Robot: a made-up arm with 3 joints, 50 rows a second.
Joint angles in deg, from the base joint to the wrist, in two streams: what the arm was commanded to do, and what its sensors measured. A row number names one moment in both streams.
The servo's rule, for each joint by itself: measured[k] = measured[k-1] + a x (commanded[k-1-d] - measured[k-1]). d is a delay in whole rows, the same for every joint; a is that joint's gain. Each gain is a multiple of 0.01, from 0.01 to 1. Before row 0 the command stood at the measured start. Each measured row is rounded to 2 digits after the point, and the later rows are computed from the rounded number. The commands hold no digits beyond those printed.
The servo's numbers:
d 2
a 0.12 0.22 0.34
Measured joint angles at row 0: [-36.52 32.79 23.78]
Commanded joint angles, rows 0 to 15: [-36.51 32.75 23.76]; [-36.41 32.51 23.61]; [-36.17 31.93 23.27]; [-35.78 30.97 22.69]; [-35.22 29.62 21.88]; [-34.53 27.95 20.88]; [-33.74 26.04 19.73]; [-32.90 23.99 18.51]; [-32.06 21.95 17.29]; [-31.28 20.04 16.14]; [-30.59 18.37 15.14]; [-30.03 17.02 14.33]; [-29.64 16.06 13.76]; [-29.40 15.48 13.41]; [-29.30 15.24 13.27]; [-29.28 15.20 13.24]
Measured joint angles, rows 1 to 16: [-36.52 32.79 23.78]; [-36.52 32.79 23.78]; [-36.52 32.78 23.77]; [-36.51 32.72 23.72]; [-36.47 32.55 23.57]; [-36.39 32.20 23.27]; [-36.25 31.63 22.80]; [-36.04 30.82 22.15]; [-35.76 29.77 21.33]; [-35.42 28.50 20.37]; [-35.02 27.06 19.32]; [-34.57 25.52 18.24]; [-34.09 23.95 17.19]; [-33.60 22.43 16.22]; [-33.12 21.03 15.38]; [-32.67 19.81 14.71]
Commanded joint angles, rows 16 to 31: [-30.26 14.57 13.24]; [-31.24 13.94 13.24]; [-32.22 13.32 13.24]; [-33.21 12.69 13.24]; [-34.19 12.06 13.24]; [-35.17 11.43 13.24]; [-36.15 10.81 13.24]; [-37.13 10.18 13.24]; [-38.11 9.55 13.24]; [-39.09 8.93 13.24]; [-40.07 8.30 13.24]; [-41.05 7.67 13.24]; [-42.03 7.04 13.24]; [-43.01 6.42 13.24]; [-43.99 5.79 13.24]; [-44.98 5.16 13.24]
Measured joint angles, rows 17 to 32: [-32.27 18.80 14.22]; [-31.91 18.01 13.89]; [-31.71 17.25 13.67]; [-31.65 16.52 13.52]; [-31.72 15.82 13.42]; [-31.90 15.13 13.36]; [-32.17 14.45 13.32]; [-32.53 13.79 13.29]; [-32.96 13.13 13.27]; [-33.46 12.48 13.26]; [-34.02 11.84 13.25]; [-34.63 11.20 13.25]; [-35.28 10.56 13.25]; [-35.97 9.92 13.25]; [-36.70 9.29 13.25]; [-37.46 8.66 13.25]
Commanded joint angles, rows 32 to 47: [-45.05 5.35 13.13]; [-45.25 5.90 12.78]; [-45.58 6.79 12.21]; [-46.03 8.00 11.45]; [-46.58 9.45 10.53]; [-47.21 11.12 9.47]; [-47.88 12.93 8.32]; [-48.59 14.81 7.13]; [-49.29 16.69 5.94]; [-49.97 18.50 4.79]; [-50.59 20.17 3.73]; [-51.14 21.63 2.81]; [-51.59 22.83 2.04]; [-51.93 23.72 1.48]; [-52.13 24.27 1.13]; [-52.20 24.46 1.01]
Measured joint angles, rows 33 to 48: [-38.24 8.03 13.25]; [-39.05 7.40 13.25]; [-39.77 6.95 13.21]; [-40.43 6.72 13.06]; [-41.05 6.74 12.77]; [-41.65 7.02 12.32]; [-42.24 7.55 11.71]; [-42.84 8.34 10.95]; [-43.44 9.35 10.06]; [-44.06 10.55 9.06]; [-44.69 11.90 8.00]; [-45.32 13.35 6.91]; [-45.95 14.85 5.83]; [-46.57 16.34 4.80]; [-47.17 17.77 3.86]; [-47.74 19.08 3.05]
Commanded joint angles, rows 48 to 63: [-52.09 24.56 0.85]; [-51.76 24.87 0.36]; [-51.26 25.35 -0.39]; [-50.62 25.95 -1.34]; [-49.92 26.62 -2.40]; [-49.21 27.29 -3.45]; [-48.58 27.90 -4.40]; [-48.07 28.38 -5.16]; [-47.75 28.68 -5.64]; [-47.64 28.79 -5.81]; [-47.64 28.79 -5.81]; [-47.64 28.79 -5.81]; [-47.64 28.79 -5.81]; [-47.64 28.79 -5.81]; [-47.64 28.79 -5.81]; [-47.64 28.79 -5.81]
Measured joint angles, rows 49 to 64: [-48.27 20.22 2.40]; [-48.74 21.15 1.93]; [-49.14 21.90 1.56]; [-49.45 22.55 1.15]; [-49.67 23.17 0.63]; [-49.78 23.78 -0.04]; [-49.80 24.40 -0.84]; [-49.73 25.04 -1.73]; [-49.59 25.67 -2.64]; [-49.41 26.27 -3.50]; [-49.21 26.80 -4.23]; [-49.02 27.24 -4.77]; [-48.85 27.58 -5.12]; [-48.70 27.85 -5.35]; [-48.57 28.06 -5.51]; [-48.46 28.22 -5.61]
